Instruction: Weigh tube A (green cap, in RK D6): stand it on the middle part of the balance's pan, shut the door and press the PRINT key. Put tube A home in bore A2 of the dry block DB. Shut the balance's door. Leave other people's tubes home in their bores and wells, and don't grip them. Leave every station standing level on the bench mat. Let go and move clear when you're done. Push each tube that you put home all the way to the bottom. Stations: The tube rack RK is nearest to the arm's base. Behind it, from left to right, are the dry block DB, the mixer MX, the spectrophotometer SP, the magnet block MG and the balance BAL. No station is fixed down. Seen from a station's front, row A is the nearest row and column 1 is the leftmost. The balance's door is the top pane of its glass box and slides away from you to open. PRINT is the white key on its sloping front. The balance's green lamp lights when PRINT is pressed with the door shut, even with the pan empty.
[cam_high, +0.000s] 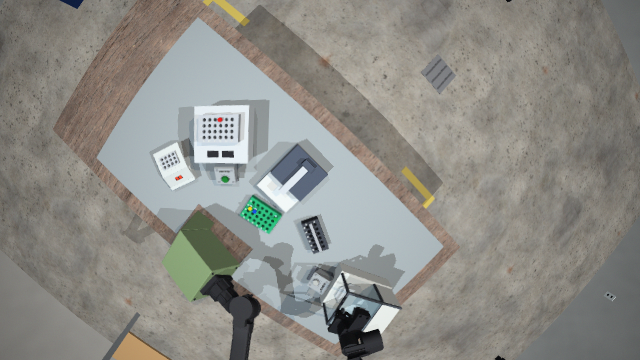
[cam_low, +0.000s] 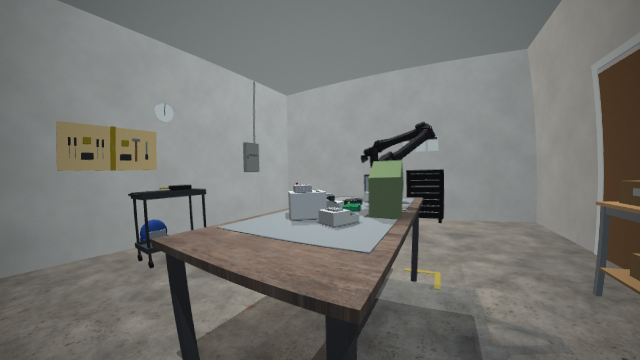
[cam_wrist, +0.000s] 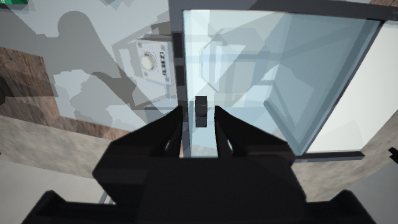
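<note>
My hand is 3 cm to the left of the sliding door, 1 cm short of it and 1 cm above it. The rest, counted from my hand: magnet block MG 21 cm to the left, 20 cm below, 10 cm ahead; white print key 15 cm below, 8 cm to the left, 3 cm behind; balance pan 14 cm below, 6 cm to the right, 2 cm ahead.
</note>
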